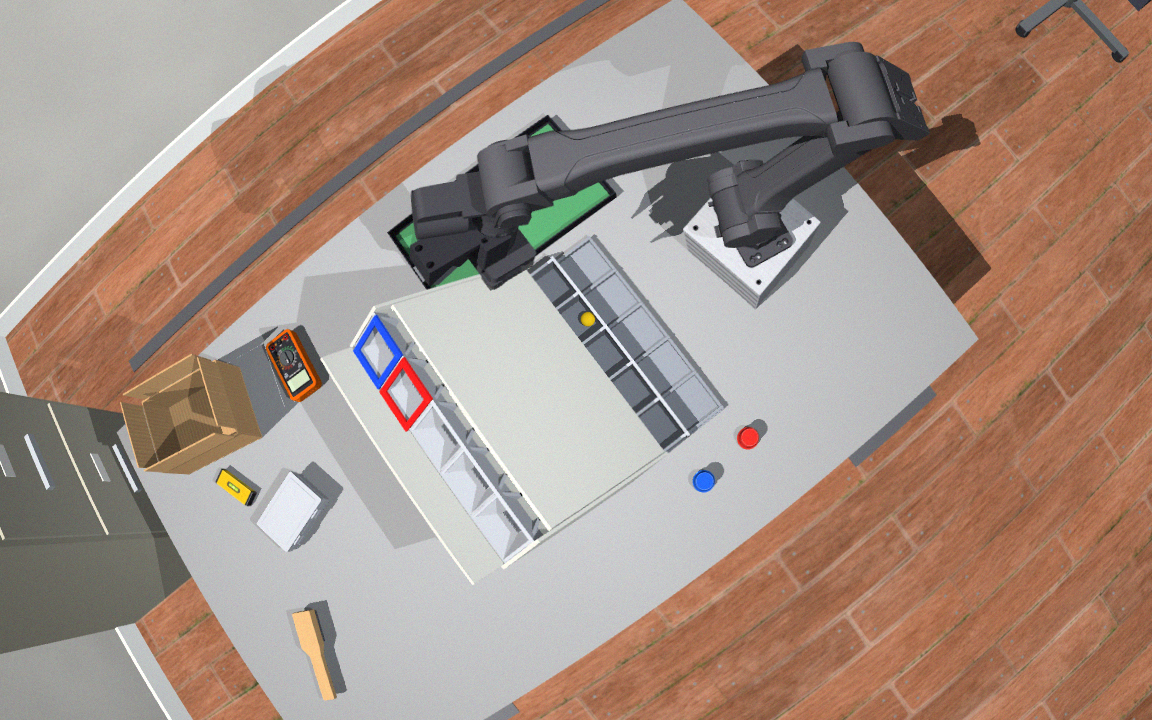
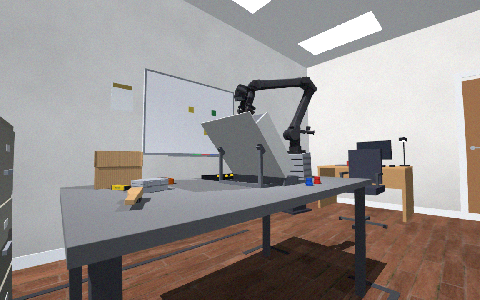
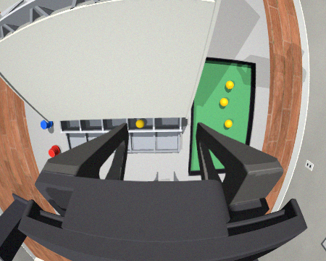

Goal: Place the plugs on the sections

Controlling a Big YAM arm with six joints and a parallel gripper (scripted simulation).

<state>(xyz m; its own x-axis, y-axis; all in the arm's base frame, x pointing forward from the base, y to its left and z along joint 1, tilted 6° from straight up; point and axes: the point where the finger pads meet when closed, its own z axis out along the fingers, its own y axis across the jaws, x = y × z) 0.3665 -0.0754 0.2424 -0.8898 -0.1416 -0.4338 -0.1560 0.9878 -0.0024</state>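
My hand is 37 cm above the green tray, 21 cm to the left of it and 4 cm past it. The rest, counted from my hand: multimeter 44 cm ahead, 36 cm below, 15 cm to the right; then sloped cover 17 cm below, 14 cm to the left, 3 cm ahead; then grey case 56 cm ahead, 35 cm below, 10 cm to the left.
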